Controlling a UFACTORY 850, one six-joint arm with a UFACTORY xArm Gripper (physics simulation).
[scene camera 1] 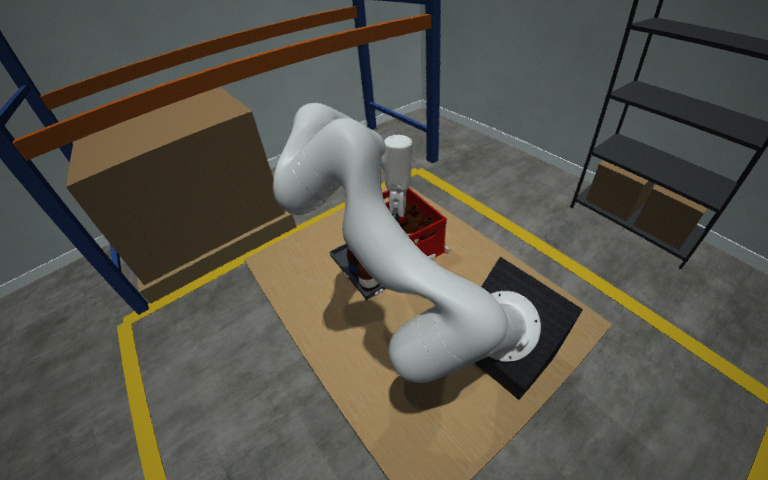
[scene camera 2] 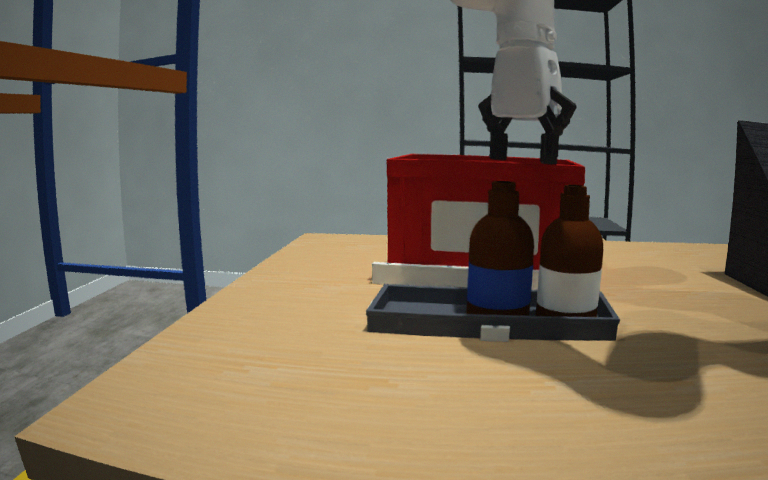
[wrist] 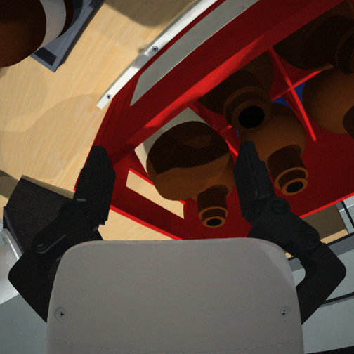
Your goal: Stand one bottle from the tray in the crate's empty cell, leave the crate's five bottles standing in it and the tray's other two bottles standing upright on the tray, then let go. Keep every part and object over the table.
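Note:
My gripper [scene camera 1: 399, 218] [scene camera 2: 523, 159] [wrist: 172, 157] is open and empty, its fingertips near rim height at the end of the red crate [scene camera 1: 433, 242] [scene camera 2: 407, 226] [wrist: 305, 25]. In the wrist view a brown bottle [wrist: 192, 167] with a pale label lies below and between the fingers. It seems to lean, neck toward the crate's far side; its foot is hidden. Other brown bottles [wrist: 282, 132] [wrist: 252, 102] stand in neighbouring cells. A blue-labelled bottle [scene camera 2: 500, 288] and a white-labelled bottle [scene camera 2: 568, 291] [wrist: 20, 30] stand upright on the grey tray [scene camera 2: 424, 327]; the tray's other end holds no bottle.
A white strip [scene camera 2: 419, 273] [wrist: 130, 72] runs along the crate's tray side. The black base block [scene camera 1: 526, 362] [wrist: 37, 212] stands on the wooden table [scene camera 1: 317, 333]. The arm hangs over the tray in scene camera 1. A shelf rack and a large carton stand beyond the table.

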